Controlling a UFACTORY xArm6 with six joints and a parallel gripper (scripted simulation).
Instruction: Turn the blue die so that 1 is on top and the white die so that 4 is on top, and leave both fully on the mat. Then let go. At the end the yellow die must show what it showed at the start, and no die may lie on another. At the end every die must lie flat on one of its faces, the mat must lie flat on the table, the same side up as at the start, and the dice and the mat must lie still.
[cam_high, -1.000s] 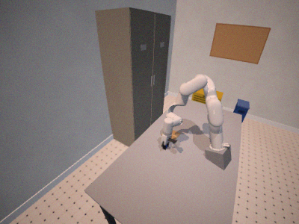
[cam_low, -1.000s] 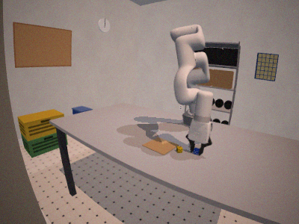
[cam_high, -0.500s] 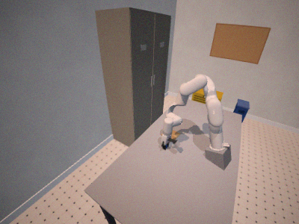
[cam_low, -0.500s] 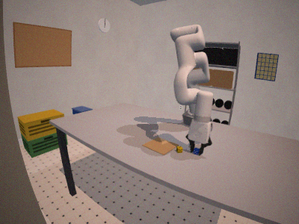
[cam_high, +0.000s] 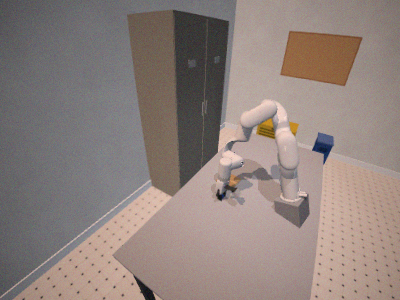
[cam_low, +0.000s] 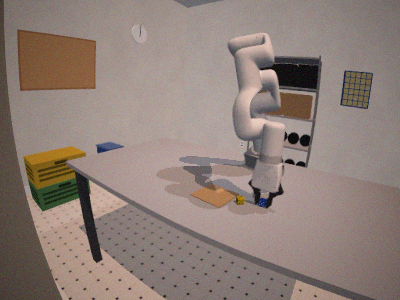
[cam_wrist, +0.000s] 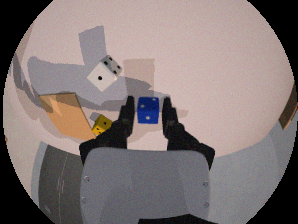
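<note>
Right now the blue die is 1 cm below my hand. From my hand the other things lie so: yellow die: 8 cm to the right, 4 cm ahead, 1 cm below; tan mat: 18 cm to the right, 4 cm ahead, 2 cm below; white die: 5 cm behind, 4 cm to the right, 1 cm below.
</note>
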